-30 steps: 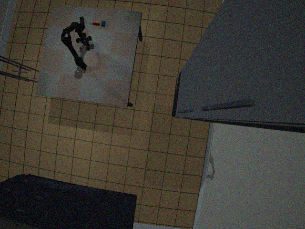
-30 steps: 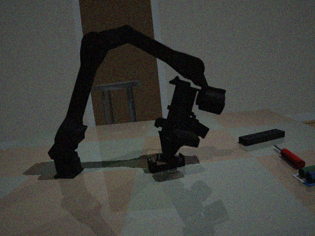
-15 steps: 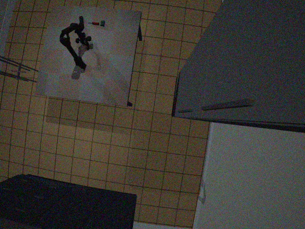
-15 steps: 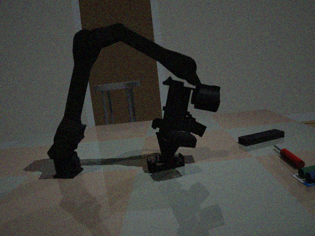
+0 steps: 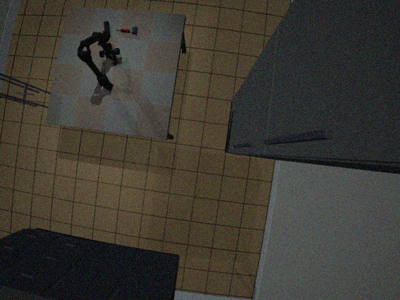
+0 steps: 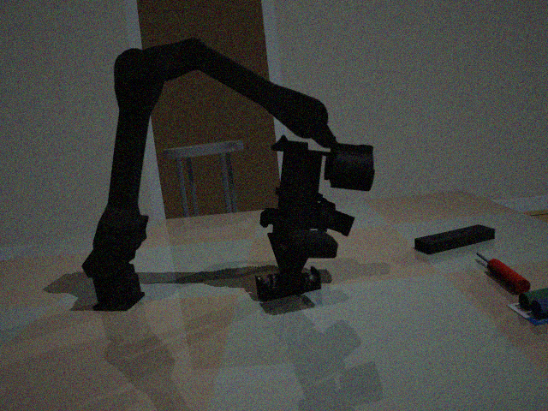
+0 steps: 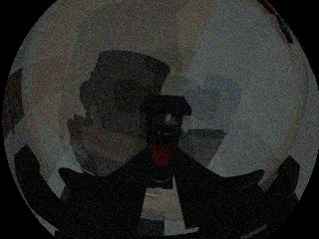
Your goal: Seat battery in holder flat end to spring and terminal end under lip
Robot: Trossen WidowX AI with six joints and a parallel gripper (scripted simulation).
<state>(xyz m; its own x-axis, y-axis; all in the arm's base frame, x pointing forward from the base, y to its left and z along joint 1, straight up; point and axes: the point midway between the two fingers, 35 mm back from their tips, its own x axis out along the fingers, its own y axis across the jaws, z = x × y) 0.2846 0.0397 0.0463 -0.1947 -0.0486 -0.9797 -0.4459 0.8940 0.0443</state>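
The battery is 1 cm above my gripper tip. The rest, counted from my gripper tip: red-handled screwdriver (32 cm ahead, 4 cm to the left).
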